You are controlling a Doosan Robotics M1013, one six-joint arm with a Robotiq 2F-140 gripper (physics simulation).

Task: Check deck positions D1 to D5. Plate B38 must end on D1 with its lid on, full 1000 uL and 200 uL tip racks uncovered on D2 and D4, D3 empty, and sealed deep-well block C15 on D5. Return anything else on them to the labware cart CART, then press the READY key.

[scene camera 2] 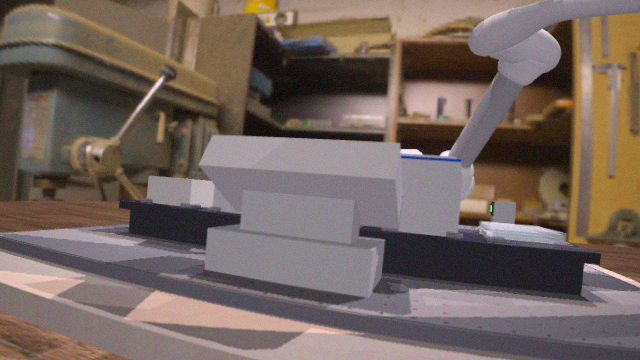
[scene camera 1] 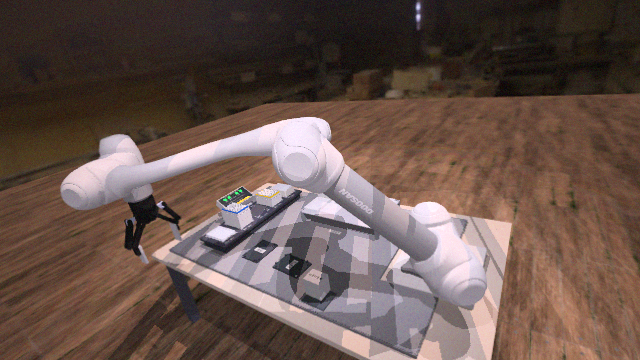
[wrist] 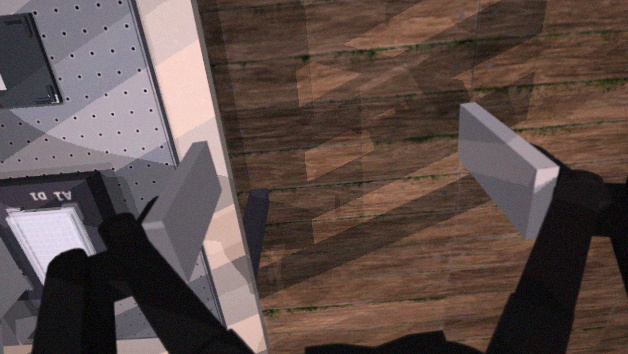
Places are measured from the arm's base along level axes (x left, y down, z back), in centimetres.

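Pixels of known places: gripper, between the fingertips: (scene camera 1: 163,250) (wrist: 335,149).
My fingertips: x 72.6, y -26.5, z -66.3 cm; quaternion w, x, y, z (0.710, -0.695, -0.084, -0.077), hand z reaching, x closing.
Observation:
For each thing: its top centre in the pictures, then the offset to it from my fingertips. "spot": a spot on its surface instead. Level surfaces: height alone.
- white plate, centre of its top: (scene camera 2: 517,226) (wrist: 56,255) (scene camera 1: 220,232) dx -32.8, dy +20.7, dz -26.9 cm
- blue-banded tip rack, centre of its top: (scene camera 2: 428,159) (scene camera 1: 234,207) dx -45.0, dy +12.5, dz -29.0 cm
- yellow-banded tip rack, centre of its top: (scene camera 1: 267,192) dx -69.4, dy +15.8, dz -33.1 cm
- pale block, centre of its top: (scene camera 2: 193,179) (scene camera 1: 281,187) dx -81.7, dy +18.1, dz -35.3 cm
- READY key box, centre of its top: (scene camera 2: 503,201) (scene camera 1: 315,276) dx -34.2, dy +16.9, dz +40.3 cm
- display, a spot on its surface: (scene camera 2: 300,160) spot: dx -53.0, dy +15.4, dz -50.2 cm
- nest, a spot on its surface: (wrist: 25,60) spot: dx -34.3, dy +26.5, dz -2.8 cm
- table, height of its surface: dy +28.5 cm
My gripper (scene camera 1: 160,246) (wrist: 335,149) is wide open and empty, above the floor beyond the table end near D1. The white plate (scene camera 1: 221,233) (scene camera 2: 522,232) (wrist: 50,237) lies on D1; its ID is unreadable. The blue-banded tip rack (scene camera 1: 237,217) (scene camera 2: 430,195) and yellow-banded tip rack (scene camera 1: 268,197) stand uncovered along the deck. A pale block (scene camera 1: 284,189) (scene camera 2: 170,191) sits at the far end; its seal and ID cannot be read. No labware shows between the racks, though that spot is partly hidden. The READY key box (scene camera 1: 316,285) (scene camera 2: 504,212) stands near the front edge. The cart (scene camera 1: 325,210) is partly behind the arm.
A display (scene camera 1: 236,197) (scene camera 2: 300,160) with green marks stands behind the deck. Two dark nests (scene camera 1: 260,250) (scene camera 1: 291,265) lie between deck and key box; one nest (wrist: 25,60) shows in the wrist view. The arm spans above the table (scene camera 1: 500,235).

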